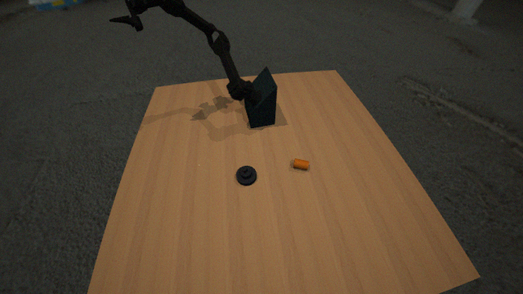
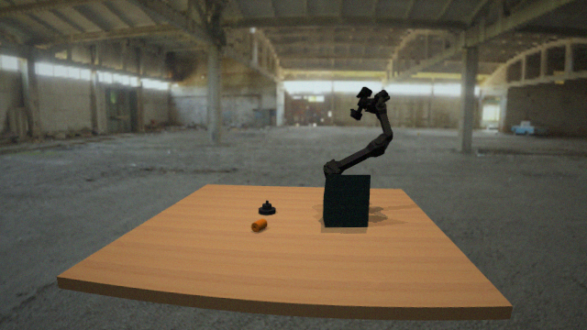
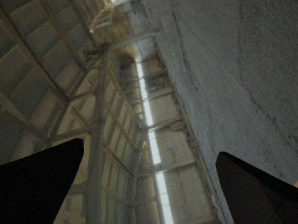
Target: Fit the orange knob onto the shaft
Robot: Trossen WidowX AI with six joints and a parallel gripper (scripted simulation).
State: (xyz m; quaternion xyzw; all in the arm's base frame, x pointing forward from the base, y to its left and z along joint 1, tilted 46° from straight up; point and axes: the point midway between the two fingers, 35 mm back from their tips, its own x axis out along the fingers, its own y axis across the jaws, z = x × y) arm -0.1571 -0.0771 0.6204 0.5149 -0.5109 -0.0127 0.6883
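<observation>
My gripper tip is 39 cm short of the orange knob, 69 cm to the right of it and 52 cm above it. The rest, counted from my gripper tip: dark round pedestal 42 cm ahead, 46 cm to the left, 51 cm below.
</observation>
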